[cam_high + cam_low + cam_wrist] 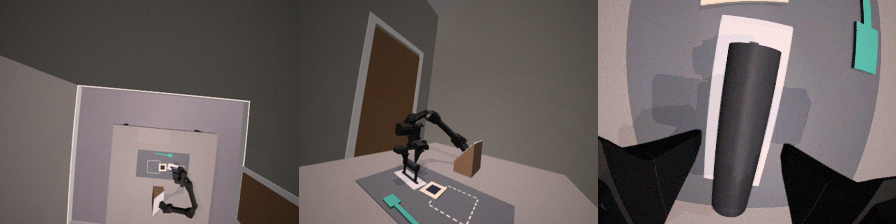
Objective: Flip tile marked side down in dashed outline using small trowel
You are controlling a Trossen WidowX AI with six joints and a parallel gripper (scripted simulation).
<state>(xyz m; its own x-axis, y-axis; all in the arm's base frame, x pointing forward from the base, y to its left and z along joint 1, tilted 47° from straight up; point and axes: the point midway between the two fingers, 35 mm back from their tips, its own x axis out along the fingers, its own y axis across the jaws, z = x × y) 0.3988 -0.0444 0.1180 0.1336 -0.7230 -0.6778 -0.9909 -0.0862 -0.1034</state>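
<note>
Now: the tile 20 mm behind my gripper tip, 160 mm to the left of it and 70 mm below it. From my gripper tip the other things lie so: grey mat: 160 mm to the left, 90 mm below; teal trowel: 140 mm ahead, 160 mm to the left, 70 mm below.
</note>
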